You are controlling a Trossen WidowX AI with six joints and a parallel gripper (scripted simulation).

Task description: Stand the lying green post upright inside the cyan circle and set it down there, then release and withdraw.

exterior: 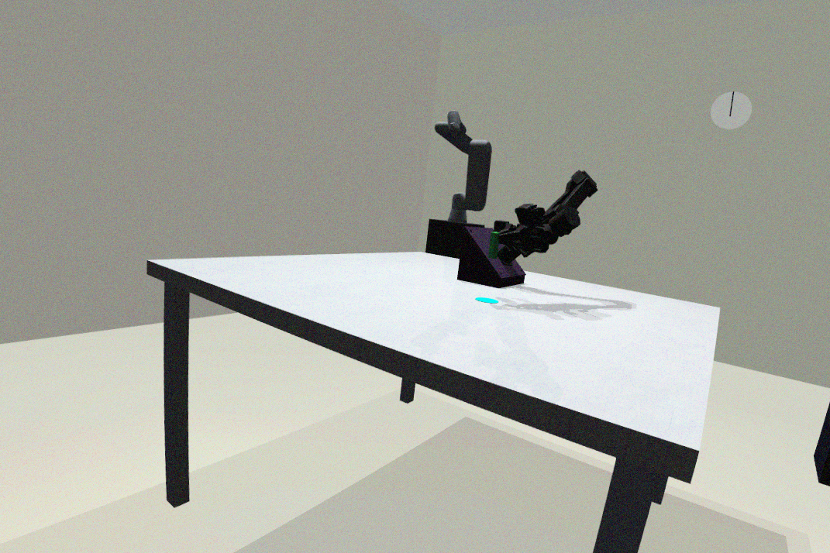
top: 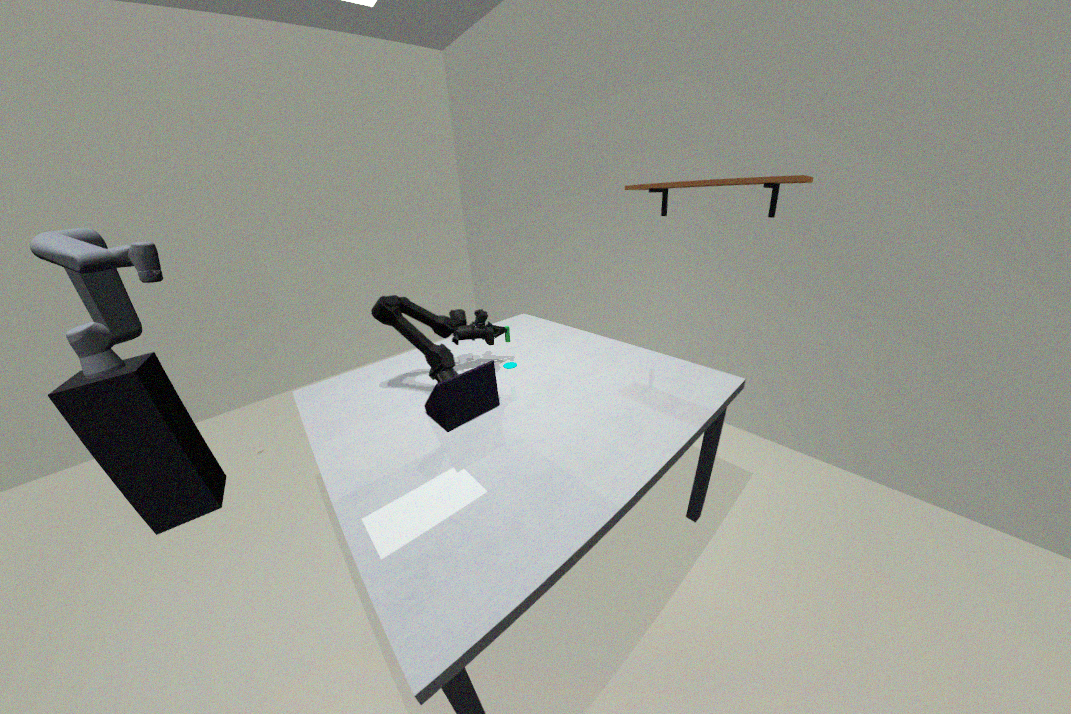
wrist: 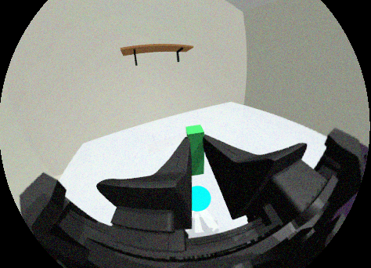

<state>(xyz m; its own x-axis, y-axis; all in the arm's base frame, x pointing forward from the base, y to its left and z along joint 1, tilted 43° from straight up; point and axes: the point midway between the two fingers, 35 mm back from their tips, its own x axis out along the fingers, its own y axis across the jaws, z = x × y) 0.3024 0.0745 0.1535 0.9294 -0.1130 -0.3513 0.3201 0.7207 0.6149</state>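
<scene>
The cyan circle is 160 mm below my gripper tip. Round my gripper tip: green post: 20 mm below.
</scene>
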